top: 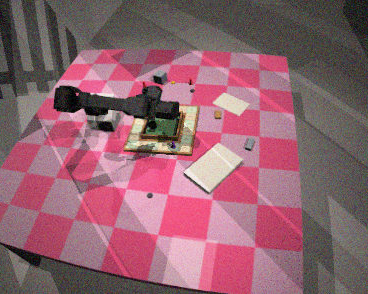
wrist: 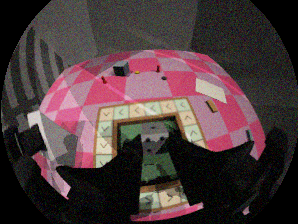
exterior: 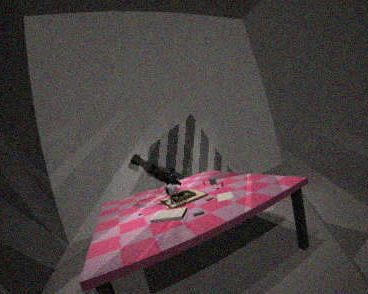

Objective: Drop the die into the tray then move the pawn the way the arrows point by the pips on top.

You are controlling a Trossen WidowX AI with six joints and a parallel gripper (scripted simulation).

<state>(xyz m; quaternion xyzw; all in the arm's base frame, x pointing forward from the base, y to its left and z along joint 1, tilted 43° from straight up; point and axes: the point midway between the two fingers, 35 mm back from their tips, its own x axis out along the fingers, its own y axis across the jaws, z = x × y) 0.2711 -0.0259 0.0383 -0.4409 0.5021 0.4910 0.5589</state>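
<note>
Right now my gripper tip is 12 cm to the left of the purple pawn, 9 cm above it and 6 cm short of it. From my gripper tip the other things lie so: green dice tray 11 cm below; then orange block 23 cm ahead, 11 cm below, 8 cm to the left; then orange piece 32 cm to the left, 12 cm below.
</note>
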